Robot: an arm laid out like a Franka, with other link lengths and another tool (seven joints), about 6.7 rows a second.
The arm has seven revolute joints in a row. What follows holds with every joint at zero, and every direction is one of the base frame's.
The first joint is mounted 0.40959 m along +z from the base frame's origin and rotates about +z.
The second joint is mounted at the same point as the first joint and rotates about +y.
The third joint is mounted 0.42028 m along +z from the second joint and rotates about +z.
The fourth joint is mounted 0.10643 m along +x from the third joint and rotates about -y.
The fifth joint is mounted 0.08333 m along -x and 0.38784 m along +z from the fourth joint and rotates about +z.
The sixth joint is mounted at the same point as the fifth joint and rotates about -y.
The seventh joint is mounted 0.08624 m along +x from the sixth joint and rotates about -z.
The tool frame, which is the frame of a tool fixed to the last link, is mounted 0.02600 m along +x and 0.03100 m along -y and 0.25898 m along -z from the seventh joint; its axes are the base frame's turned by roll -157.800, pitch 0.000 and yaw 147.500 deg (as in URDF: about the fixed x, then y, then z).
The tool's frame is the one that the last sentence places.
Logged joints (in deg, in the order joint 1, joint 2, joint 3, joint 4, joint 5, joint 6, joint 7), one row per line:
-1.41 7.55 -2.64 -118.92 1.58 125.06 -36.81
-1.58 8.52 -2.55 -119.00 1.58 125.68 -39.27
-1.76 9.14 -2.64 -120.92 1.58 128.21 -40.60
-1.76 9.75 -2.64 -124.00 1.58 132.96 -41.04
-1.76 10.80 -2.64 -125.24 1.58 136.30 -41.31
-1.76 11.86 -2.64 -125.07 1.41 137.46 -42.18
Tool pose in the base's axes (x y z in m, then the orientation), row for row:
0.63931 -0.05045 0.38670 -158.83 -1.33 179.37
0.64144 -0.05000 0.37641 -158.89 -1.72 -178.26
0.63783 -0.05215 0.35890 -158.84 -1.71 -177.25
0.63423 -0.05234 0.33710 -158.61 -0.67 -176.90
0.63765 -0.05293 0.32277 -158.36 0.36 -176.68
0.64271 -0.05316 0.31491 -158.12 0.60 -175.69
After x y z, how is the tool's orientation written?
As angles about the fixed x, y, z axes (roll, pitch, yaw), in degrees.
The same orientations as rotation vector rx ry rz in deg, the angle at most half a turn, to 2 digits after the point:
-0.58 -175.54 32.79
3.16 -175.57 32.76
4.71 -175.71 32.89
4.98 -176.72 33.40
-4.99 175.78 -33.58
-6.42 175.24 -33.84

